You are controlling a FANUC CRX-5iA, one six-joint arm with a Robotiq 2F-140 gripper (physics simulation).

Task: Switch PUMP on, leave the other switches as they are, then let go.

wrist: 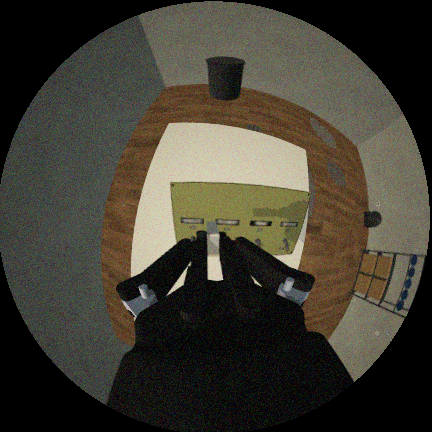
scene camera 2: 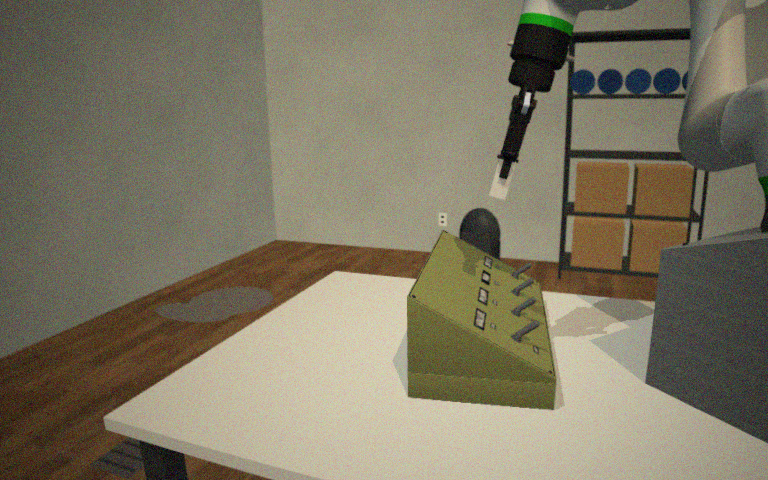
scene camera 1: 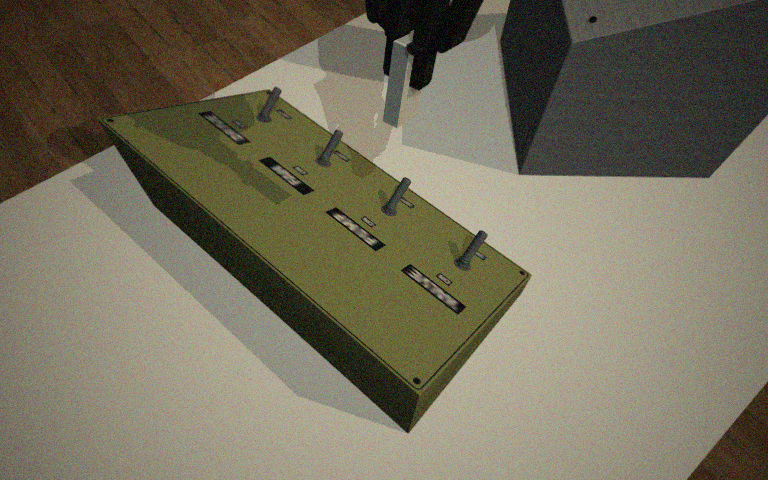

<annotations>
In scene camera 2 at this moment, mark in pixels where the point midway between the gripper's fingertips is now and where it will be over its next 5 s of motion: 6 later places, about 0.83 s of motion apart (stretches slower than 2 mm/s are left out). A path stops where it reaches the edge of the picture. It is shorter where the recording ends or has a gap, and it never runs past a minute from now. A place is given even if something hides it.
My gripper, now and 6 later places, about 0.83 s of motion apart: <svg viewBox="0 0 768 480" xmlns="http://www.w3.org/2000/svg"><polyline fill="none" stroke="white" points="496,197 520,219 485,292 467,289 465,203 518,287 498,289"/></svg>
</annotations>
